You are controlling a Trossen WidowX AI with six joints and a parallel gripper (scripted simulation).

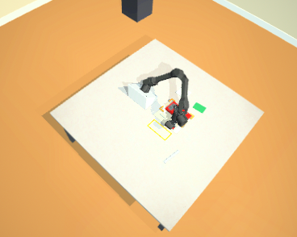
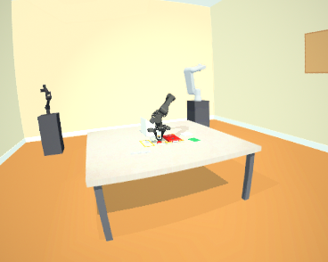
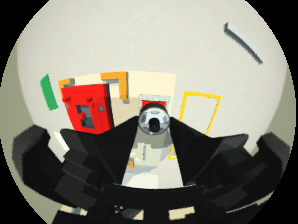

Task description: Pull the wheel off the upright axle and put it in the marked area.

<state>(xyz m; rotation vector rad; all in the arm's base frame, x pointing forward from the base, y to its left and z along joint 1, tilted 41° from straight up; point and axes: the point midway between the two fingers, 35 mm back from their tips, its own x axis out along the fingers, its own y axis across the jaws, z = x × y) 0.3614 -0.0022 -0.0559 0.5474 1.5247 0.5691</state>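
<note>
Now: the wheel right at my gripper tip. The rest, counted from my gripper tip: green patch 40 mm ahead, 310 mm to the left, 40 mm below; thin pale bar 160 mm ahead, 200 mm to the right, 30 mm below.
</note>
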